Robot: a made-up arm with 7 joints. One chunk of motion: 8 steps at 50 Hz.
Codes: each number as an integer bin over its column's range. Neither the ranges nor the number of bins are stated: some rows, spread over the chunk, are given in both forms.
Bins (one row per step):
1: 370 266 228 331 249 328 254
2: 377 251 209 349 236 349 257
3: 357 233 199 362 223 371 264
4: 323 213 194 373 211 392 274
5: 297 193 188 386 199 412 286
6: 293 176 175 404 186 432 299
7: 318 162 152 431 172 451 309
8: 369 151 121 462 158 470 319
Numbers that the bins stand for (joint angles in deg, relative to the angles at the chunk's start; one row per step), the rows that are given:
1: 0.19 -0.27 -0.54 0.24 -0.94 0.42 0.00
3: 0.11 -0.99 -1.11 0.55 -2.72 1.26 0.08
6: -0.27 -2.22 -1.58 0.96 -5.26 2.46 0.35
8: 0.18 -2.76 -2.64 1.53 -7.18 3.21 0.51
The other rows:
2: 0.23 -0.60 -0.91 0.42 -1.83 0.83 0.02
4: -0.09 -1.42 -1.21 0.65 -3.55 1.68 0.16
5: -0.25 -1.85 -1.33 0.78 -4.37 2.07 0.25
7: -0.12 -2.52 -2.03 1.22 -6.22 2.83 0.43

